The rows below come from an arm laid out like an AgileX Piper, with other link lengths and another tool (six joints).
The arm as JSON. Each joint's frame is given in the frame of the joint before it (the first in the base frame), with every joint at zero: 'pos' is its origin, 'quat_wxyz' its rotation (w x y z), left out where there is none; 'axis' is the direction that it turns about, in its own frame. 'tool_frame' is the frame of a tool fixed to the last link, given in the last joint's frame.
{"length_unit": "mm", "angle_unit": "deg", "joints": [
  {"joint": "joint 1", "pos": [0.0, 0.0, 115.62], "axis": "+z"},
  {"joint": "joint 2", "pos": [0.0, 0.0, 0.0], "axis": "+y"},
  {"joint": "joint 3", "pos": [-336.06, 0.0, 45.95], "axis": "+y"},
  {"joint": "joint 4", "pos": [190.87, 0.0, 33.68], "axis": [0.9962, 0.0, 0.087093]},
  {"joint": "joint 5", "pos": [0.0, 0.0, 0.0], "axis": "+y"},
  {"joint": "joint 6", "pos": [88.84, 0.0, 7.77], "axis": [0.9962, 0.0, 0.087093]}
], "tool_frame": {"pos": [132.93, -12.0, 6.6], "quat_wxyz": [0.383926, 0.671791, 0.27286, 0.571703]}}
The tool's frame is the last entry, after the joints.
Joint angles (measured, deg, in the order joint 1, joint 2, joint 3, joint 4, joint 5, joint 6), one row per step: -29.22 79.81 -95.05 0.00 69.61 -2.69; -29.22 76.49 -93.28 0.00 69.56 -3.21; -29.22 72.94 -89.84 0.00 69.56 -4.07; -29.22 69.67 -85.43 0.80 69.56 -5.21; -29.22 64.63 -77.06 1.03 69.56 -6.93; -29.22 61.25 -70.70 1.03 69.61 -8.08; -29.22 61.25 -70.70 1.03 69.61 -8.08
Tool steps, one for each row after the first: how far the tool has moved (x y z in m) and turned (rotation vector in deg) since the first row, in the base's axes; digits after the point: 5 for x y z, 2 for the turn. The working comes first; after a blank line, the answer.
Tool pose at each row, in the base's axes (x y z in m, rotation vector in deg; the steps are taken from these numbers as rounded here): 0.25794 -0.15828 0.36566 143.72 32.20 20.93; 0.24300 -0.14997 0.37307 142.22 32.26 22.19; 0.22504 -0.14000 0.37106 141.62 33.17 22.00; 0.20862 -0.12755 0.36108 142.22 34.99 21.44; 0.17930 -0.11032 0.33520 143.77 38.07 18.24; 0.15775 -0.09834 0.31250 145.26 40.42 15.25; 0.15775 -0.09834 0.31250 145.26 40.42 15.25

-0.01494 0.00831 0.00741 -1.08 -1.23 0.39; -0.03290 0.01828 0.00540 -1.63 -1.05 1.03; -0.04932 0.03073 -0.00458 -1.08 -0.07 2.18; -0.07864 0.04796 -0.03046 -0.16 3.21 3.61; -0.10019 0.05994 -0.05316 0.78 6.14 4.57; -0.10019 0.05994 -0.05316 0.78 6.14 4.57
